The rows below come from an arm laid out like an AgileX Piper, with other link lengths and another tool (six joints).
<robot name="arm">
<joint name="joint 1" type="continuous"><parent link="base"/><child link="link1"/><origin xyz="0 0 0.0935"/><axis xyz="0 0 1"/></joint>
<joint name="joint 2" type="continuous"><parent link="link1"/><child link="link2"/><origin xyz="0 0 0" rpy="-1.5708 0 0"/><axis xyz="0 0 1"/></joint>
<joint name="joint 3" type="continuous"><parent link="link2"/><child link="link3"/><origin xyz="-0.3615 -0.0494 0"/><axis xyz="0 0 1"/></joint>
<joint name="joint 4" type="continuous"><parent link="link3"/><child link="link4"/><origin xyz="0.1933 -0.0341 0" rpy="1.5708 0 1.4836"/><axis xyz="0 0 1"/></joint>
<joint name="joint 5" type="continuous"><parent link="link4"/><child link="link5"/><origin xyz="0 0 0" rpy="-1.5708 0 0"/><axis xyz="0 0 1"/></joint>
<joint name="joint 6" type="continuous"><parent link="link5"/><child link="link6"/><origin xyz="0 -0.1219 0" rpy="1.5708 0 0"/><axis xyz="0 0 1"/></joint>
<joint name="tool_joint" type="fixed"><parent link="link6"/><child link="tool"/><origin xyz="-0.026 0.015 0.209" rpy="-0.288 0 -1.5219"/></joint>
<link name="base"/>
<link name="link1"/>
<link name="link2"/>
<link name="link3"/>
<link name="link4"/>
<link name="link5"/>
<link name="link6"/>
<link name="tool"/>
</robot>
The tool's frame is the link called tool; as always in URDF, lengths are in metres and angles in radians. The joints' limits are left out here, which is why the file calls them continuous.
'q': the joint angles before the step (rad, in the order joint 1, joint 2, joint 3, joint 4, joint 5, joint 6). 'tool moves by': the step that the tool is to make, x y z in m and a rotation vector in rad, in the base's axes. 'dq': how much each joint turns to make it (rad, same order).
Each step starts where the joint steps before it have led.
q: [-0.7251 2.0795 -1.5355 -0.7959 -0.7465 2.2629]
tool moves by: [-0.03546 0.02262 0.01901 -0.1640 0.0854 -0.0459]
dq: [-0.0017 -0.1494 0.1480 -0.0115 0.0550 -0.1728]
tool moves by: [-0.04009 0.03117 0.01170 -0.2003 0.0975 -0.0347]
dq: [0.0000 -0.1573 0.1675 -0.0024 0.0430 -0.2224]
